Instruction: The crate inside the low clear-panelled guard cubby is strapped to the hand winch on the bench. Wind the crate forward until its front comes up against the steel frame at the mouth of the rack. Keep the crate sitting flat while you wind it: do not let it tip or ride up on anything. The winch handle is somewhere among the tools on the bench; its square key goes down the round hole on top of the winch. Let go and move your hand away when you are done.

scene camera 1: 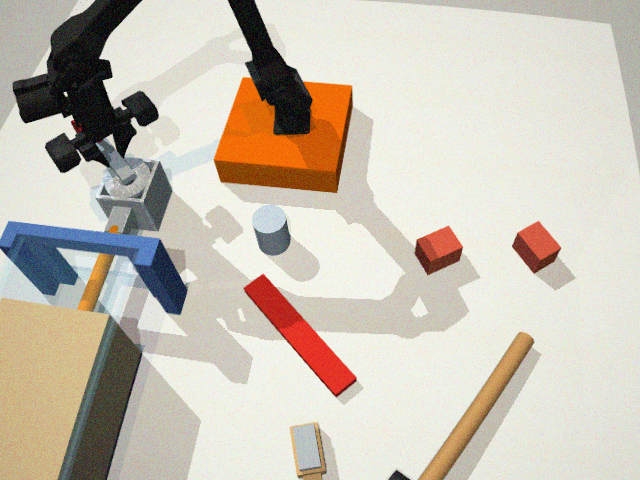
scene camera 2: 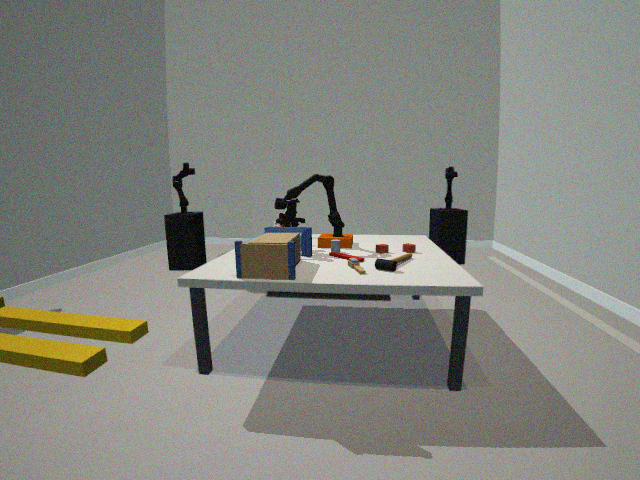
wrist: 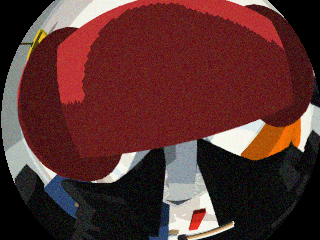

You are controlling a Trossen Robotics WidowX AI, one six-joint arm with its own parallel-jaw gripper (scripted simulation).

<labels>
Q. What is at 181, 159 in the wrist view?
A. A winch handle.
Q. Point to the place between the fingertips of the gripper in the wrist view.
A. At 178, 143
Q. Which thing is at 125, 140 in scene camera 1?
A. The gripper.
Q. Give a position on a winch handle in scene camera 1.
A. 122, 169
</labels>
